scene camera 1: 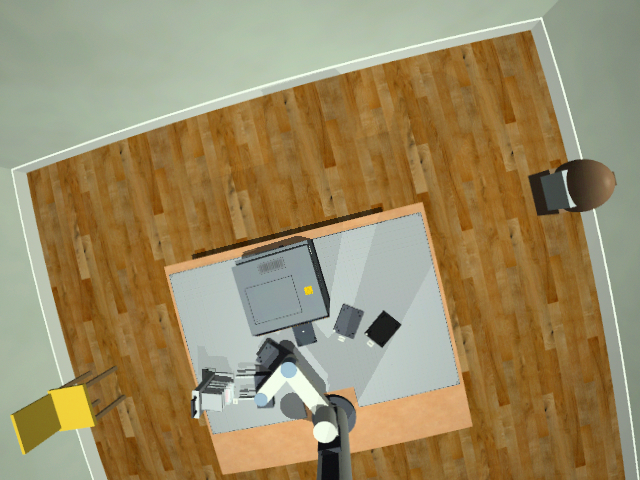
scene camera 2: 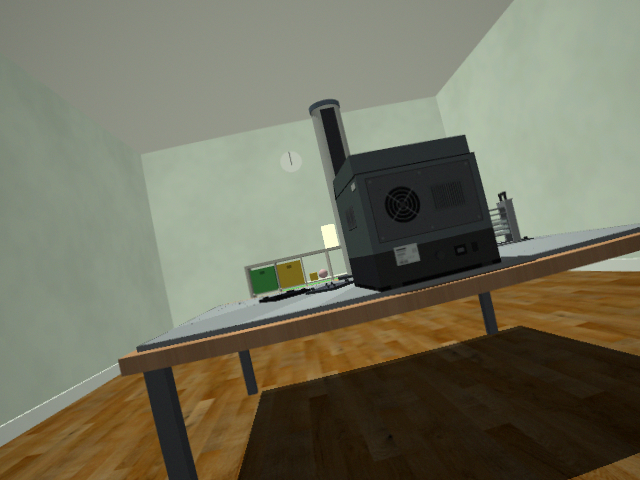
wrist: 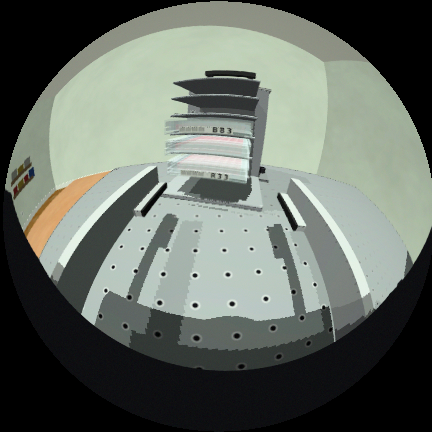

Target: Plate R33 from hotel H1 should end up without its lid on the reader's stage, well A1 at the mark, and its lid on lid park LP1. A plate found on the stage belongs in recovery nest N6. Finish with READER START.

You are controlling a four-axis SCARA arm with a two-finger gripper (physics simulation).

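Frame: origin at the arm's base, x ahead, y left, z up, level; metres.
Where they show: gripper, fingertip midpoint: [scene camera 1: 237, 387] [wrist: 222, 178].
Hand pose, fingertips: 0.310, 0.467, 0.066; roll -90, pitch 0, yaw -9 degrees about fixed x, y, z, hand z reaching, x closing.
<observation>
After its pixels a point has its place, as x, y, z.
Plate R33 [wrist: 207, 166] @[0.298, 0.494, 0.068] lies in the lowest occupied level of the hotel [scene camera 1: 211, 401] @[0.318, 0.566, 0.170] [scene camera 2: 509, 219] @[0.394, 0.602, 0.113] [wrist: 262, 125] @[0.390, 0.601, 0.119], its label facing the wrist camera. A second clear plate [wrist: 207, 146] @[0.298, 0.494, 0.088] lies above it, and plate B83 [wrist: 200, 128] @[0.290, 0.495, 0.106] above that. My gripper [scene camera 1: 239, 385] @[0.310, 0.467, 0.066] [wrist: 222, 178] @[0.310, 0.467, 0.066] is open and empty. Its fingers stand apart in front of the hotel, short of the plates. The reader [scene camera 1: 279, 289] @[0.832, 0.025, 0.361] [scene camera 2: 418, 206] @[0.994, 0.014, 0.197] is a large grey box. A small dark platform [scene camera 1: 303, 334] @[0.548, 0.023, 0.138] sticks out at its front; no plate is distinguishable on it. Any lid on R33 is hard to make out.
A dark holder [scene camera 1: 267, 352] @[0.471, 0.249, 0.073] is close by the arm's elbow [scene camera 1: 288, 369] @[0.434, 0.114, 0.228]. A grey pad [scene camera 1: 348, 321] @[0.521, -0.208, 0.023] and a black pad [scene camera 1: 383, 328] @[0.440, -0.382, 0.025] lie right of the reader's front. The arm's column [scene camera 1: 325, 431] @[0.178, -0.004, 0.330] [scene camera 2: 329, 139] @[0.077, -0.023, 0.690] stands at the bench's [scene camera 1: 413, 413] @[-0.091, -0.439, 0.000] edge. I cannot tell the pads' names.
</observation>
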